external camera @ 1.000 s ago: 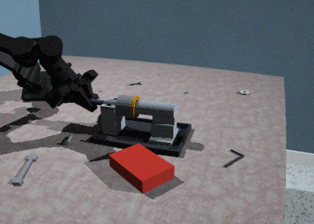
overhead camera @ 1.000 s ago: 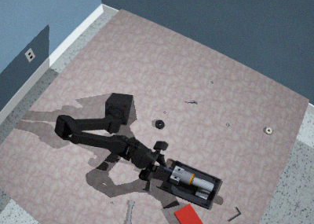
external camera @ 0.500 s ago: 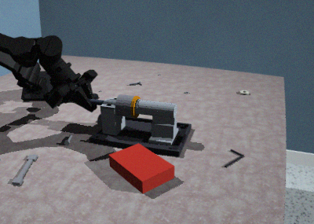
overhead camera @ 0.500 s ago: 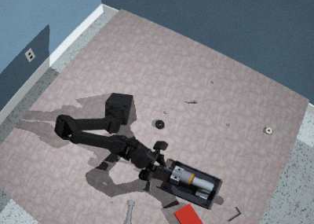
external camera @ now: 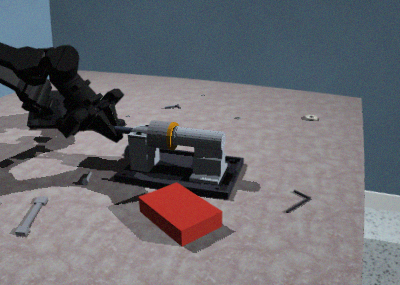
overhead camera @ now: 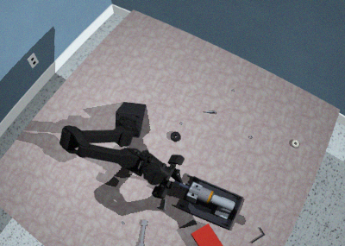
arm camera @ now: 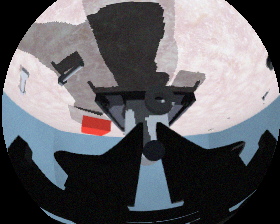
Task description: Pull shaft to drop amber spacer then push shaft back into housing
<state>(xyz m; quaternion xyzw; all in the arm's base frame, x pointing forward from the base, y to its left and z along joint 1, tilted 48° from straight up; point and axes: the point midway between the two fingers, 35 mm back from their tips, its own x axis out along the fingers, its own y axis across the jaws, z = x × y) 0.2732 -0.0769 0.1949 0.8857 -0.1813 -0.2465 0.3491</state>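
Now: the dark shaft 90 mm ahead of my hand and 10 mm to the right of it. Also, from my hand: black disc (70 mm behind, 230 mm to the left, 80 mm below); grey spacer (130 mm ahead, 20 mm to the right); amber spacer (140 mm ahead, 20 mm to the right).
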